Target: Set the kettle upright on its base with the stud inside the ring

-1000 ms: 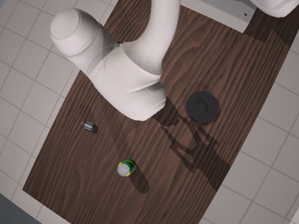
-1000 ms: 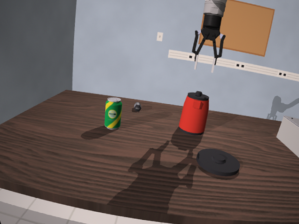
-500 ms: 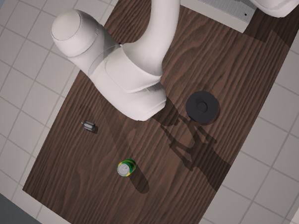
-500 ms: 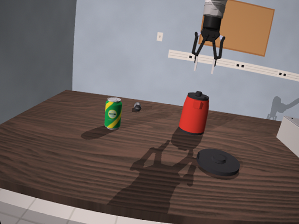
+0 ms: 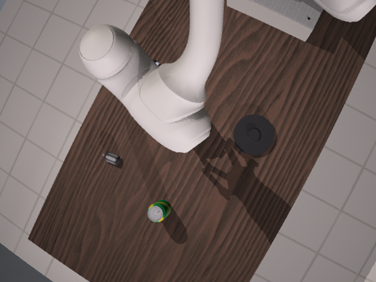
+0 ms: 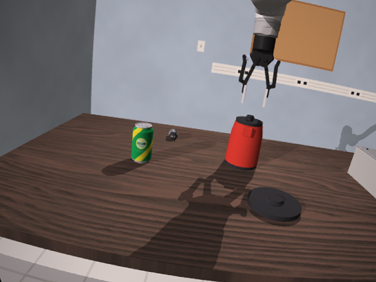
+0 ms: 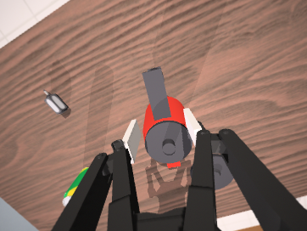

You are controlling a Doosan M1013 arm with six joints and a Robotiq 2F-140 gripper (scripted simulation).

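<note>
Right now my hand is 1 cm short of the red kettle, 3 cm to the right of it and 15 cm above it. The rest, counted from my hand: round black base 2 cm ahead, 33 cm to the left, 23 cm below.
</note>
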